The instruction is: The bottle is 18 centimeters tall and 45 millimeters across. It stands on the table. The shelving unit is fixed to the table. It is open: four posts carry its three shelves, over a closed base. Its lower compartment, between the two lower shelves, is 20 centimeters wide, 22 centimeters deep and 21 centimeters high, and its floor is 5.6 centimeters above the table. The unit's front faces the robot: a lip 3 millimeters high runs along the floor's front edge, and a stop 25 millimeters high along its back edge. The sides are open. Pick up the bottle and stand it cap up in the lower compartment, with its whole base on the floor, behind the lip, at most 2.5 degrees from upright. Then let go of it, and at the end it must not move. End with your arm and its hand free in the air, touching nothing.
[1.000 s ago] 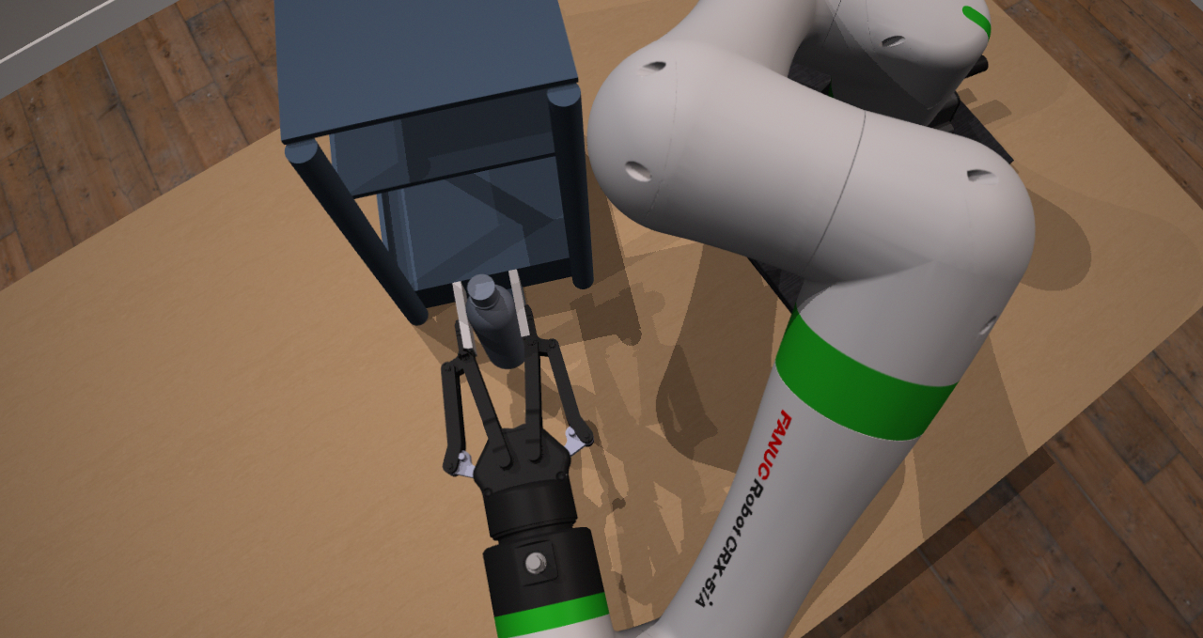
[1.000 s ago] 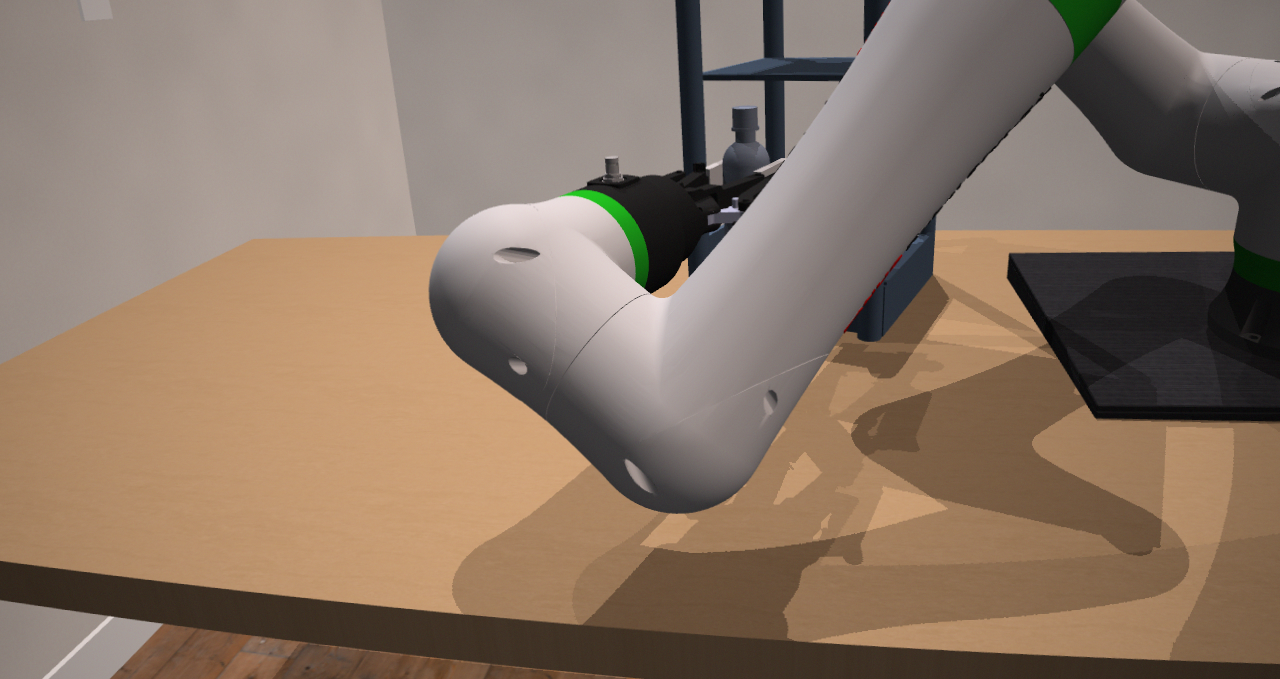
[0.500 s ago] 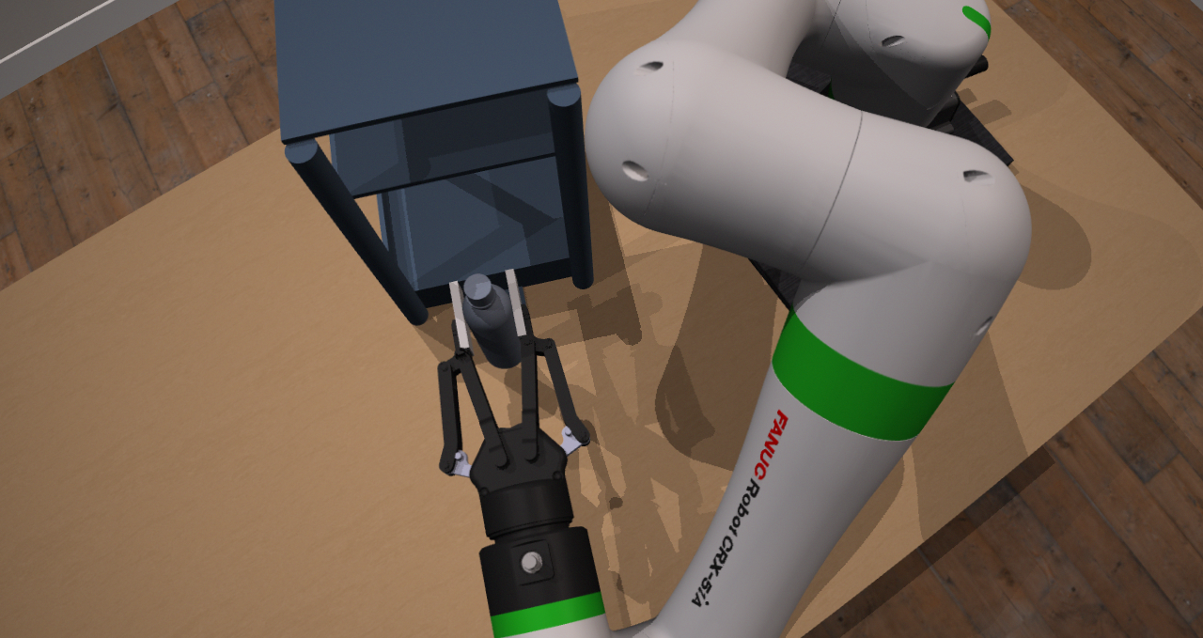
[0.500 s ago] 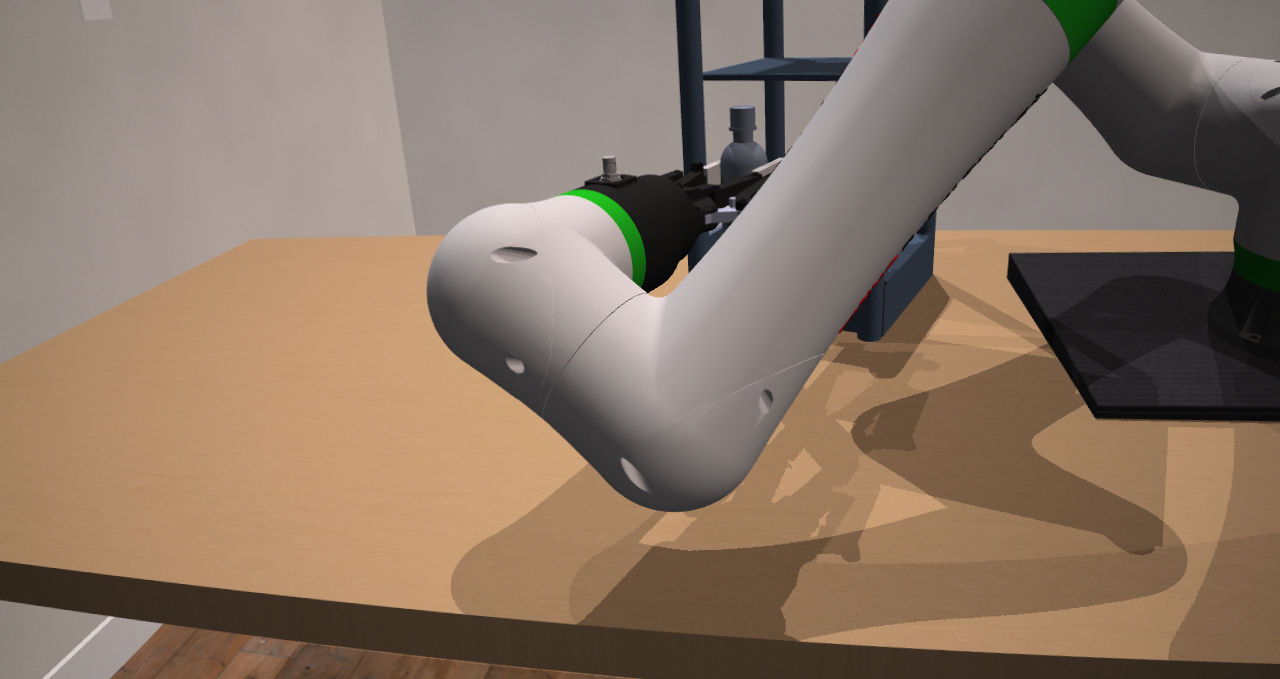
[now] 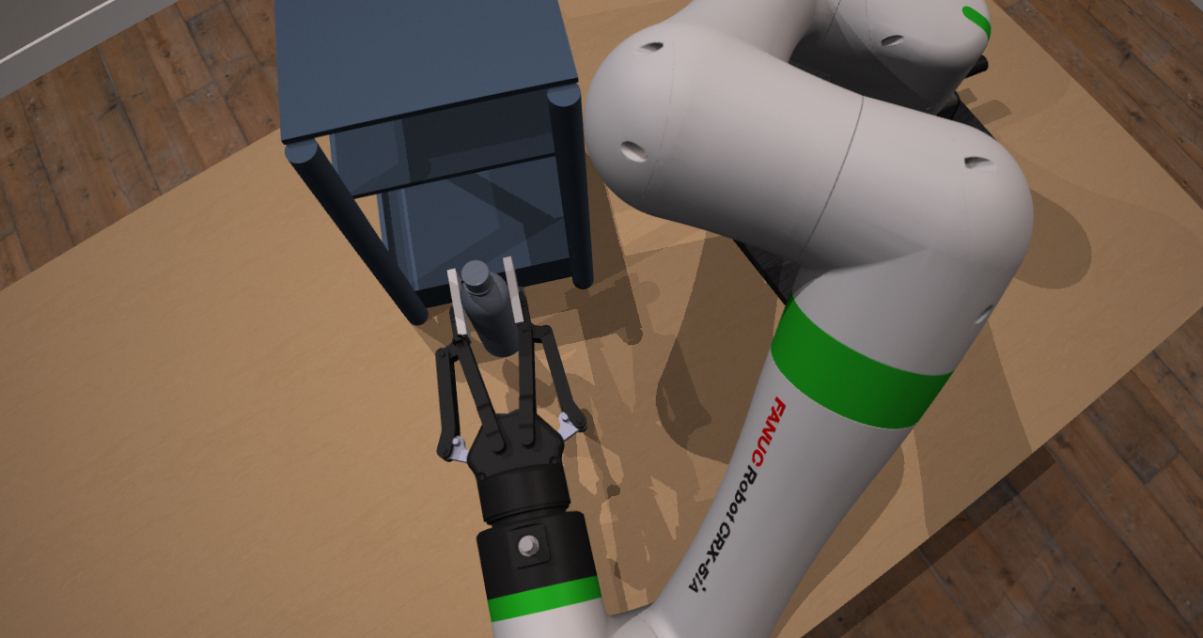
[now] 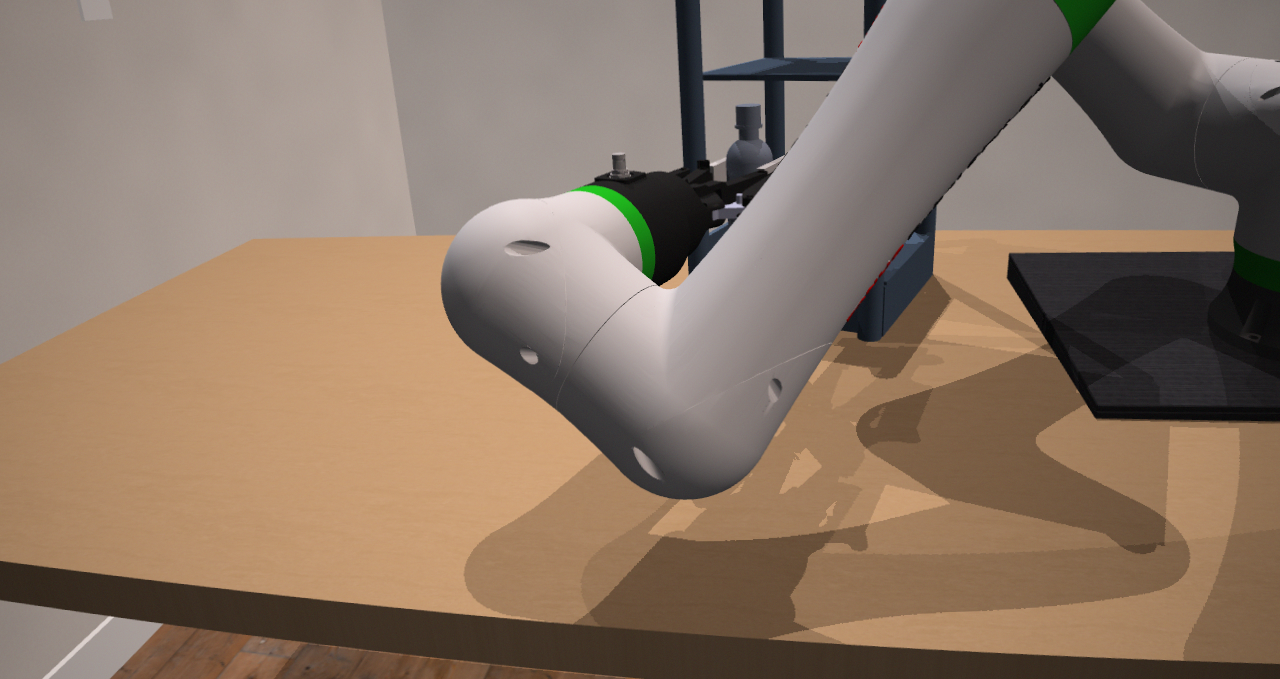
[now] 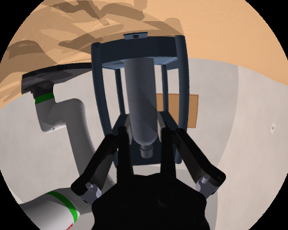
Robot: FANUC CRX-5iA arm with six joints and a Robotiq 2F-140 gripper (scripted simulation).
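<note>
Right now the shelving unit is 3 cm behind my hand and 18 cm to the right of it. From my hand the other things lie so: grey bottle: right at my hand.
</note>
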